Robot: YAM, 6 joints.
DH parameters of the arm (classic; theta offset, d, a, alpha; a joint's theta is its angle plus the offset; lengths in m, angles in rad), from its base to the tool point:
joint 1: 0 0.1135 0.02 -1.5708
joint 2: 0 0 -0.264 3.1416
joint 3: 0.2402 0 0.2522 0
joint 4: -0.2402 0 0.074 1.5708
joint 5: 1.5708 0 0 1.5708
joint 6: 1.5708 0.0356 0 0
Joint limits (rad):
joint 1: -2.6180..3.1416
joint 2: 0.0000..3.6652
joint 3: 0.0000..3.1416
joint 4: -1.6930..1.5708
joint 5: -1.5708..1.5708
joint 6: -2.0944..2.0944
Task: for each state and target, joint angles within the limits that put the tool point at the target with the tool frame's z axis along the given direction. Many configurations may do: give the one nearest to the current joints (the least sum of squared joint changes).
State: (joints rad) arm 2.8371 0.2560 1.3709 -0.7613 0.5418 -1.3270
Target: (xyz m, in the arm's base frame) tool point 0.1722 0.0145 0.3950 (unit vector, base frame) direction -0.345 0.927 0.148
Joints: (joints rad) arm 3.0417 0.0019 1.3780 -1.0487 1.0926 -1.3270
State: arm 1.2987 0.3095 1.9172 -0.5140 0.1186 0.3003
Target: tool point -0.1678 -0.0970 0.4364 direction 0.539 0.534 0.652
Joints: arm 0.5553 0.0021 1.4581 -0.7335 -0.1704 0.3003
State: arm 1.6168 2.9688 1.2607 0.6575 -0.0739 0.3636
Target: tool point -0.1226 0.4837 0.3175 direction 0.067 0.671 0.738
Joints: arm 1.8362 2.2683 1.7016 1.4310 0.2431 0.3636
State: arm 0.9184 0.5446 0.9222 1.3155 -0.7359 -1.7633
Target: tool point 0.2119 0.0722 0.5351 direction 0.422 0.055 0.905
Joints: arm 0.3427 1.2484 1.2967 1.0917 0.0901 -1.7633
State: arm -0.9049 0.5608 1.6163 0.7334 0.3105 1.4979
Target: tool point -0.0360 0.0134 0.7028 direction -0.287 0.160 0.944
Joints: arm -0.2903 1.1885 2.2156 0.8713 -0.0713 1.4979
